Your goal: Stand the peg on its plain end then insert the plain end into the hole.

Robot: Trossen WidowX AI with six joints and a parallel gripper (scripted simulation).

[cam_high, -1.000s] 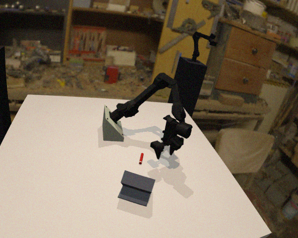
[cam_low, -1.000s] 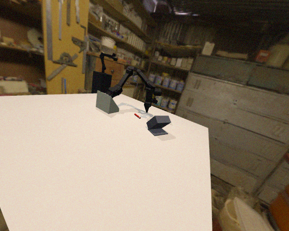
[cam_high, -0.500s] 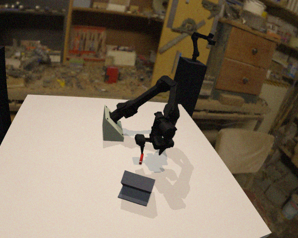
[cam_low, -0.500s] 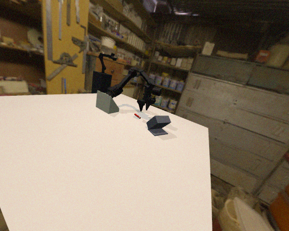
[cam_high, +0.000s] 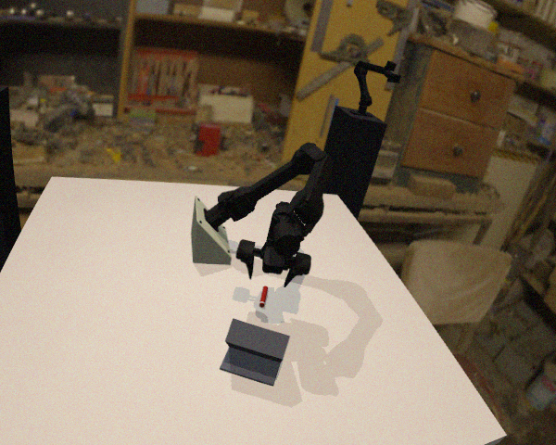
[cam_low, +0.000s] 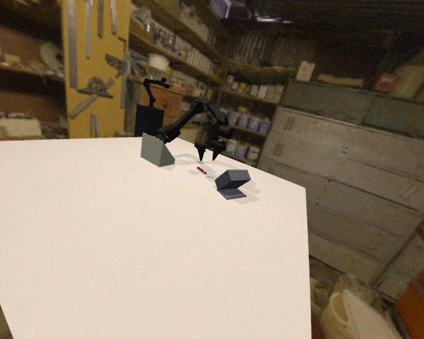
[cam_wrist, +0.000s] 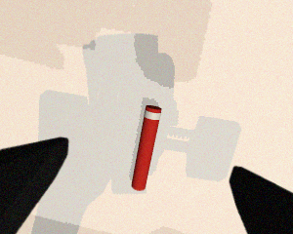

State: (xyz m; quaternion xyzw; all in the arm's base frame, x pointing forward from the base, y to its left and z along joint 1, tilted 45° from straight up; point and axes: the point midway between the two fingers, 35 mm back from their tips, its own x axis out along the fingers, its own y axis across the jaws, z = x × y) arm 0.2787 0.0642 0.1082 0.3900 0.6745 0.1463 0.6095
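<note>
Right now the red peg is 1 cm behind my gripper tip and 7 cm below it. The rest, counted from my gripper tip: sloped panel: 20 cm ahead, 7 cm to the right, 2 cm below.
</note>
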